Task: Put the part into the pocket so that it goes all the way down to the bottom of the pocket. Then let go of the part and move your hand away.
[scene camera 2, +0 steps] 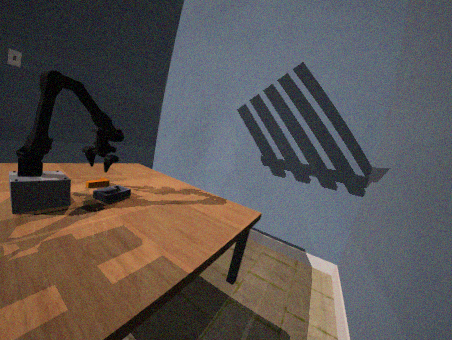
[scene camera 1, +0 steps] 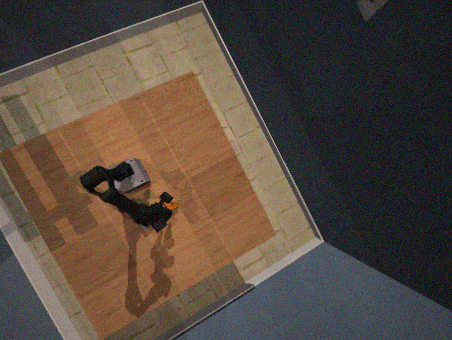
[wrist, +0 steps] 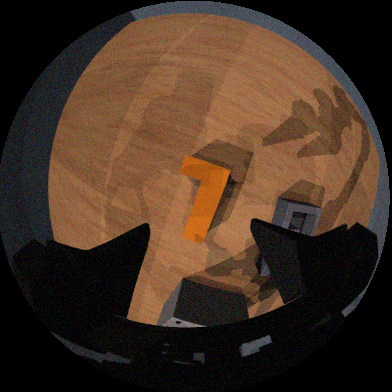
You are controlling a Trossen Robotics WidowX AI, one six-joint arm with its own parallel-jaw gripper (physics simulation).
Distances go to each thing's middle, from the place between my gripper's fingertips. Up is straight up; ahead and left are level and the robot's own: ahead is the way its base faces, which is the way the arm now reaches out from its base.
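Scene:
From my hand, the dark pocket block (wrist: 299, 216) is 170 mm to the right, 10 mm ahead and 70 mm below. The orange part (wrist: 213, 177), well, that's 10 mm to the left of my hand and 80 mm below it.

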